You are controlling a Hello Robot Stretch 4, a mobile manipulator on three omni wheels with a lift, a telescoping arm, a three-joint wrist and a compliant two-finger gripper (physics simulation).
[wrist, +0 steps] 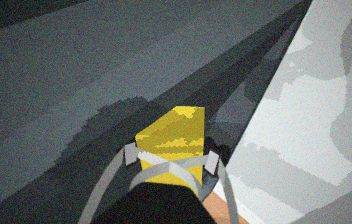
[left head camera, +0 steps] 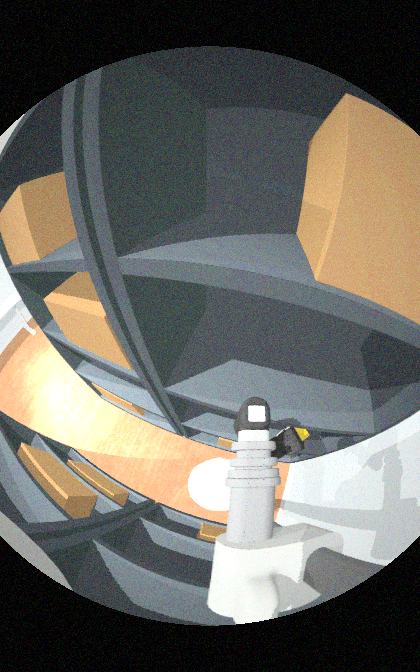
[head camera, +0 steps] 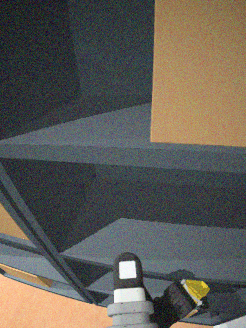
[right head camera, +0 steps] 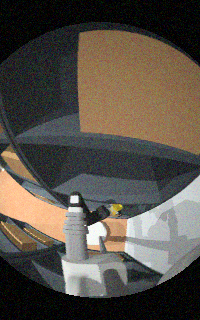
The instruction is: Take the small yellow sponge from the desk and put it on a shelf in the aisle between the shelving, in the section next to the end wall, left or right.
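Frame: origin at the robot's base, x ahead, y left, z up, level; millimetres.
Where they show: gripper, fingertip midpoint: (wrist: 172, 144) (right head camera: 116, 206); robot's base at its link origin: (left head camera: 216, 482) (right head camera: 92, 231).
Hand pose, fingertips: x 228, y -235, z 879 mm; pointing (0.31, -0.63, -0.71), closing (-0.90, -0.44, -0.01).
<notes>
Each offset is from my fingertips to the top centre of the thing. Level surfaces: height alone.
The small yellow sponge @(10 mm back, 11 mm left, 61 mm up) (head camera: 197, 288) (left head camera: 302, 433) (right head camera: 117, 208) (wrist: 175, 131) is held in my gripper (head camera: 192, 295) (left head camera: 298, 437) (right head camera: 113, 210) (wrist: 172, 144), which is shut on it. The sponge sticks out past the fingertips, tilted. It is in front of the shelving in the section beside the pale end wall (left head camera: 345, 495) (right head camera: 150, 232) (wrist: 310, 110). A grey shelf @(84 mm up) (head camera: 160, 242) (left head camera: 280, 385) (right head camera: 105, 185) lies above and behind the gripper in the head views. A shadow falls across the shelving beside the sponge in the wrist view. Any contact with the shelving cannot be made out.
A large cardboard box @(163 mm ahead, 65 mm right, 811 mm up) (head camera: 200, 75) (left head camera: 375, 200) (right head camera: 135, 85) stands on the upper shelf. An upright post (head camera: 45, 240) (left head camera: 97, 240) divides the sections at left. Opposite shelving holds a long box @(517 mm back, 1137 mm left, 103 mm down) (left head camera: 55, 480) (right head camera: 17, 236). The wooden floor @(907 mm down) (left head camera: 135, 435) runs between, with the white round base (left head camera: 210, 485) above it.
</notes>
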